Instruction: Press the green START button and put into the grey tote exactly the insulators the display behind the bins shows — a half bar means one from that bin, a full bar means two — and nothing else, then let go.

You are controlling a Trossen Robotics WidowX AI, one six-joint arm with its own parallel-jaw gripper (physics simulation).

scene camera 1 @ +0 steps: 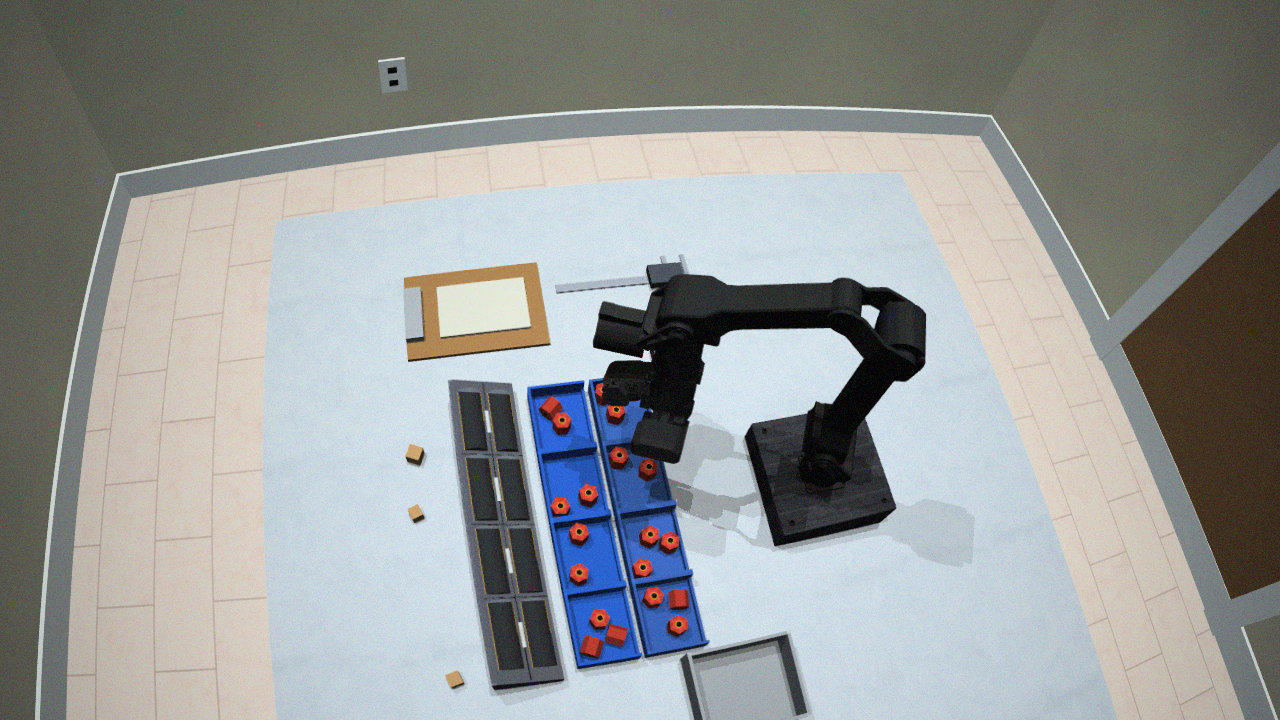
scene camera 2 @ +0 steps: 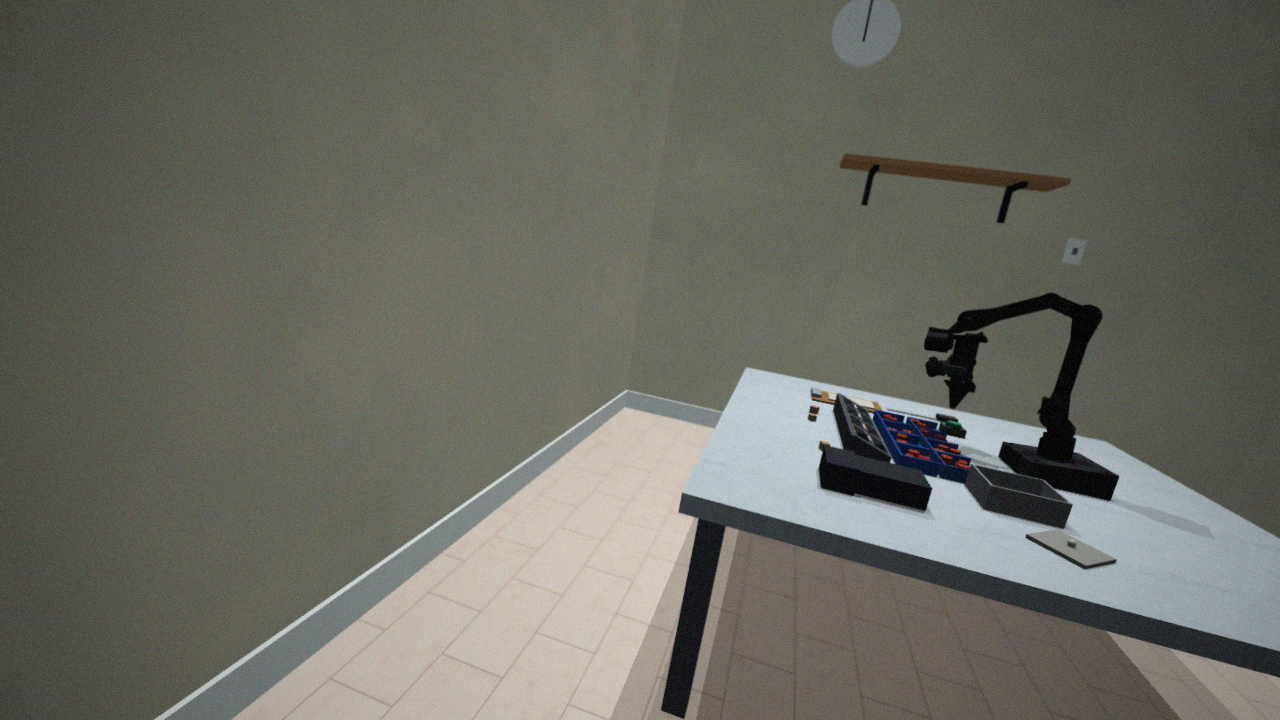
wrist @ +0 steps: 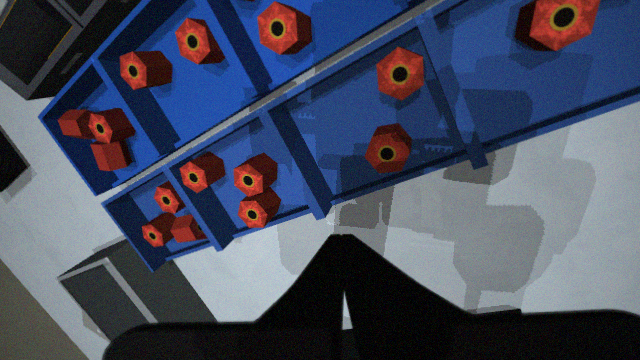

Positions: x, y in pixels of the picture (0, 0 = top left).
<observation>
my gripper: scene camera 1; scene camera 2; wrist 340, 245
same spot on my gripper: [scene camera 1: 681, 419] = [scene camera 2: 965, 379]
same spot on dark display: [scene camera 1: 525, 677] = [scene camera 2: 870, 444]
</observation>
